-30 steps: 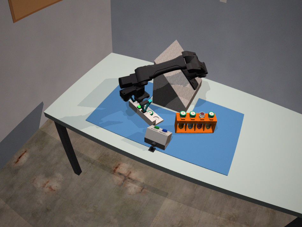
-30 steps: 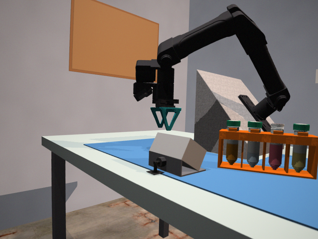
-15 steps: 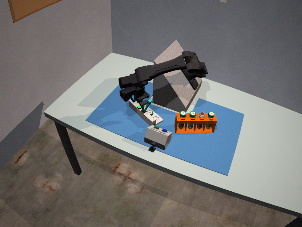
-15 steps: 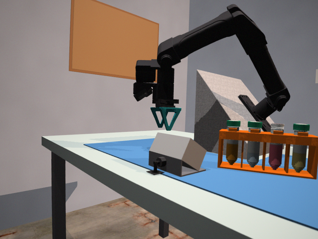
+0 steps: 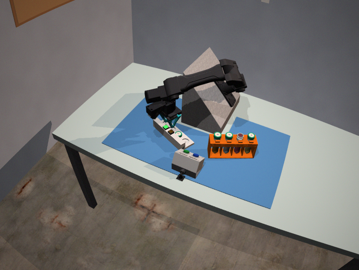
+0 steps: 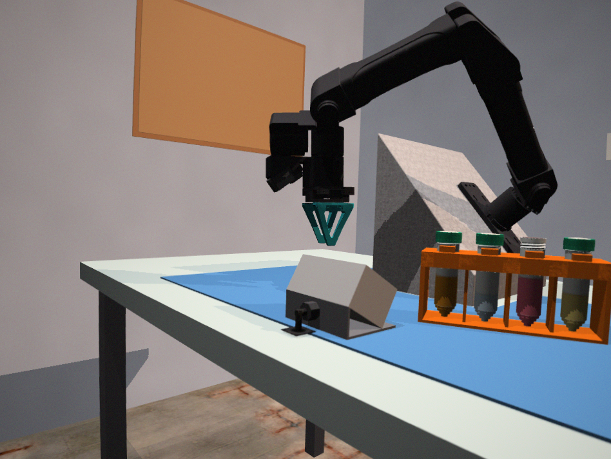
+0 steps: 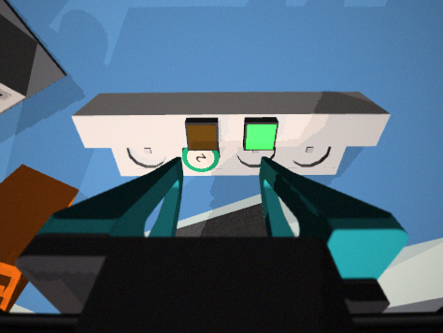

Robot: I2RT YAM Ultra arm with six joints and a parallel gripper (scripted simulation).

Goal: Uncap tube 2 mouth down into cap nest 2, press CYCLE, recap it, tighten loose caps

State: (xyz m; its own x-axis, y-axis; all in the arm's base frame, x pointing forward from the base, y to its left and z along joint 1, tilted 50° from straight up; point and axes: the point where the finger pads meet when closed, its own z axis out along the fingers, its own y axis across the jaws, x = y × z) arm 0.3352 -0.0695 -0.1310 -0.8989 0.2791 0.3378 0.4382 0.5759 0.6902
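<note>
My gripper is now 3 cm past the cap 2, 3 cm to the right of it and 8 cm above it. The rest, counted from my hand: cap 3 (3 cm behind, 28 cm to the left, 2 cm above); cap 4 (23 cm to the left, 2 cm above); key desk (12 cm ahead, 16 cm to the left, 4 cm below).
</note>
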